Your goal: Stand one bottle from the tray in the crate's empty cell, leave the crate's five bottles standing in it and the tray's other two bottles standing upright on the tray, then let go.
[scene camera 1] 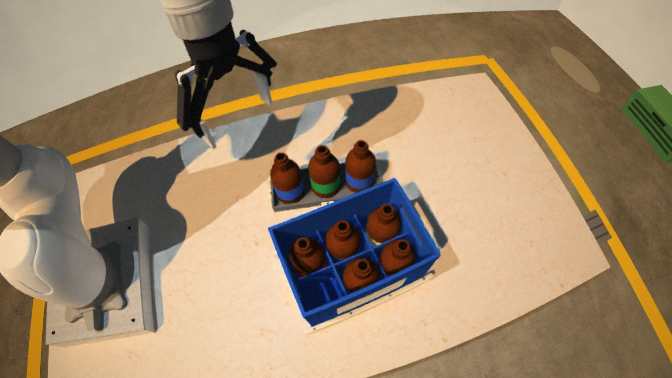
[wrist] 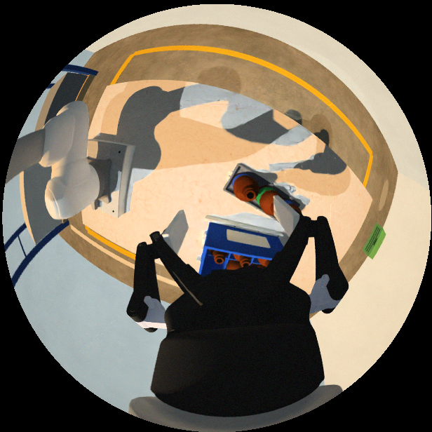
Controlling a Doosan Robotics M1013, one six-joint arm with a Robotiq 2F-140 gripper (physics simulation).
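Note:
A blue crate holds five brown bottles standing in its cells; its empty cell is the near left one in the scene view. A grey tray lies beside the crate's far long side. On it three brown bottles stand upright in a row: one with a blue label at the left, one with a green label in the middle, one with a blue label at the right. My gripper is open and empty, high above the table, left of and beyond the tray in the scene view.
The robot's base stands at the table's left. A green box is on the floor beyond the yellow line at the right. The crate's side walls and dividers stand around its bottles, close to the tray.

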